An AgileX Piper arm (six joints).
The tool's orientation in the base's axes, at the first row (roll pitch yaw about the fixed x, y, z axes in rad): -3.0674, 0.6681, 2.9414
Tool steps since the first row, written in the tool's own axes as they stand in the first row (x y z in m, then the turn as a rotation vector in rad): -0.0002, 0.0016, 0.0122, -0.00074, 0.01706, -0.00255; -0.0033, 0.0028, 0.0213, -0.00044, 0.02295, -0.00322; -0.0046, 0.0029, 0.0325, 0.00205, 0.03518, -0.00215; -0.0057, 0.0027, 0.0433, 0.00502, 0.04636, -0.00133; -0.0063, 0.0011, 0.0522, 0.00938, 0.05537, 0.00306
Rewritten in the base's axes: 0.0077, -0.0009, -0.0095, 0.00321, 0.01690, 0.00146; 0.0158, -0.0020, -0.0148, 0.00402, 0.02278, 0.00146; 0.0234, -0.0043, -0.0228, 0.00571, 0.03480, -0.00163; 0.0306, -0.0067, -0.0305, 0.00663, 0.04593, -0.00477; 0.0359, -0.0101, -0.0370, 0.00806, 0.05448, -0.01143
